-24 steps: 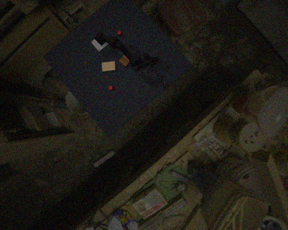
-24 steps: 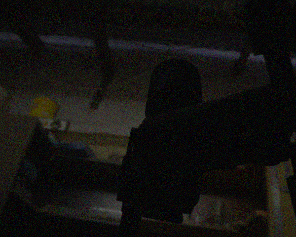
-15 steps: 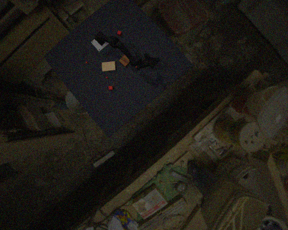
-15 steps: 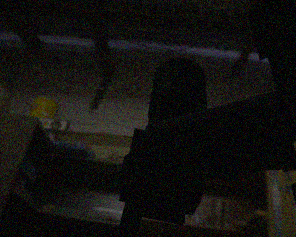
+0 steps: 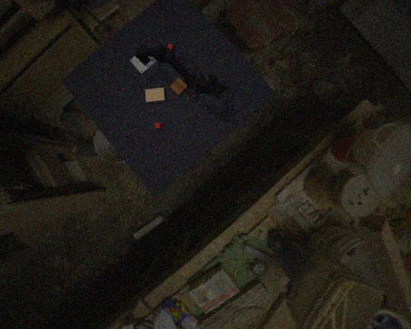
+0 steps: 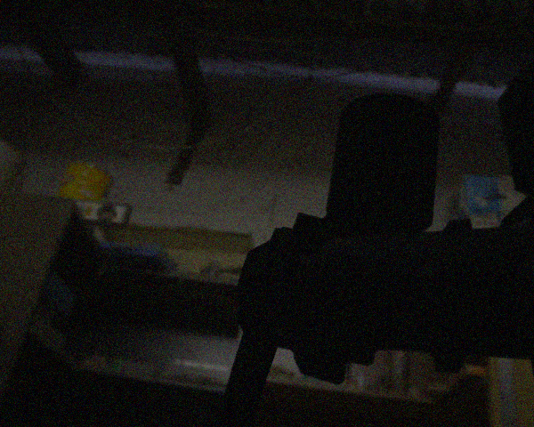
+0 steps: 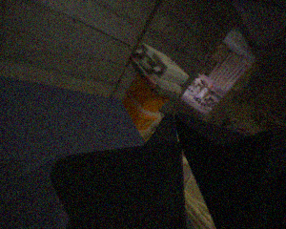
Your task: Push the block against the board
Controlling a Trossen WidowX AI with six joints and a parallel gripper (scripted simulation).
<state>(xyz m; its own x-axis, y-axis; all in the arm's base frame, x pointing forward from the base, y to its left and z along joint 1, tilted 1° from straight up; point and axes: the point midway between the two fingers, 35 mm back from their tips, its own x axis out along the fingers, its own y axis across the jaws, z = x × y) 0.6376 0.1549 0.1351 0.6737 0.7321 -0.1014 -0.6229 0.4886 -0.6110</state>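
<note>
The brown square block lies 350 mm behind my gripper tip, 200 mm below it and 160 mm to the right of it. Round my gripper tip: pale rectangular board (450 mm behind, 330 mm to the right, 200 mm below).
</note>
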